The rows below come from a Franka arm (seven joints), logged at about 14 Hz.
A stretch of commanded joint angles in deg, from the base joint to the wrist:
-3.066 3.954 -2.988 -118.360 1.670 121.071 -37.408
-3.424 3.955 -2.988 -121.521 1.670 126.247 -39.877
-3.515 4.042 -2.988 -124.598 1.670 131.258 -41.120
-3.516 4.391 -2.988 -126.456 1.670 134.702 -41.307
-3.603 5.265 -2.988 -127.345 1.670 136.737 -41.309
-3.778 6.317 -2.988 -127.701 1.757 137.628 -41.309
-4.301 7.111 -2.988 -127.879 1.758 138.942 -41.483
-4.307 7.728 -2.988 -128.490 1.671 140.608 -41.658
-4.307 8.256 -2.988 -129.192 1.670 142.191 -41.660
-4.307 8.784 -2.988 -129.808 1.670 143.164 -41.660
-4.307 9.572 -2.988 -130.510 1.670 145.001 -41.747
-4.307 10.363 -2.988 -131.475 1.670 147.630 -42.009
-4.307 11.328 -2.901 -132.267 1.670 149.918 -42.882
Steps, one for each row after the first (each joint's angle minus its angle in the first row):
-0.358 0.001 0.000 -3.161 0.000 5.176 -2.469
-0.449 0.088 0.000 -6.238 0.000 10.187 -3.712
-0.450 0.437 0.000 -8.096 0.000 13.631 -3.899
-0.537 1.311 0.000 -8.985 0.000 15.666 -3.901
-0.712 2.363 0.000 -9.341 0.087 16.557 -3.901
-1.235 3.157 0.000 -9.519 0.088 17.871 -4.075
-1.241 3.774 0.000 -10.130 0.001 19.537 -4.250
-1.241 4.302 0.000 -10.832 0.000 21.120 -4.252
-1.241 4.830 0.000 -11.448 0.000 22.093 -4.252
-1.241 5.618 0.000 -12.150 0.000 23.930 -4.339
-1.241 6.409 0.000 -13.115 0.000 26.559 -4.601
-1.241 7.374 0.087 -13.907 0.000 28.847 -5.474

